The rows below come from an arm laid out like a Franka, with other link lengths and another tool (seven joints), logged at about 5 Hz.
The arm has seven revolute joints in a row. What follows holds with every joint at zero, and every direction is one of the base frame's.
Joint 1 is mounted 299.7 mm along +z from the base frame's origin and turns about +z.
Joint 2 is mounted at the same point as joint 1 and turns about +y.
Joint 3 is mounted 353.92 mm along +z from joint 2 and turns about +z.
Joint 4 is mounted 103.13 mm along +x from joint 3 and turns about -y.
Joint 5 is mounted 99 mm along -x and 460.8 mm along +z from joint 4 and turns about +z.
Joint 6 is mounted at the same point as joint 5 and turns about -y.
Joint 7 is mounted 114.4 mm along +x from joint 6 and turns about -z.
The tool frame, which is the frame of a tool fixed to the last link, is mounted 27 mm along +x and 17 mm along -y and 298.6 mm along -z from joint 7; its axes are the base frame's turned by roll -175.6, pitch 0 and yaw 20.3 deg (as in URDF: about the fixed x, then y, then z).
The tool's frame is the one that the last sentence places.
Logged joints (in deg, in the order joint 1, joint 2, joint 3, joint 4, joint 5, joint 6, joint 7), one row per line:
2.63, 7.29, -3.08, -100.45, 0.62, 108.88, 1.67
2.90, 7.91, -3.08, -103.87, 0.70, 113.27, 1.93
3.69, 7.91, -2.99, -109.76, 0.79, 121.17, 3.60
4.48, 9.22, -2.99, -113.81, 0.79, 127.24, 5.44
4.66, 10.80, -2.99, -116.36, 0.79, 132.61, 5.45
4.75, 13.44, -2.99, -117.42, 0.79, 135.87, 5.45
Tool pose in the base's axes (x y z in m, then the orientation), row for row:
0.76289, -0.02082, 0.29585, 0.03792, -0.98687, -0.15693, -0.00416
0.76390, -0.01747, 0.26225, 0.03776, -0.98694, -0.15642, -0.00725
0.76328, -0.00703, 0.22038, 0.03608, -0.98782, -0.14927, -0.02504
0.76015, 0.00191, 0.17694, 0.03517, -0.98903, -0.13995, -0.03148
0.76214, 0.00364, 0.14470, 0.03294, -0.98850, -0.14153, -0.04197
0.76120, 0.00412, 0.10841, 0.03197, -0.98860, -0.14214, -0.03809
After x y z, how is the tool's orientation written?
As a quaternion, w x y z.
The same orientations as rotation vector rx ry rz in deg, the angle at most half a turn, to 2 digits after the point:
-173.47, -27.59, -0.73
-173.50, -27.50, -1.27
-173.84, -26.27, -4.41
-174.15, -24.64, -5.54
-174.29, -24.95, -7.40
-174.41, -25.08, -6.72

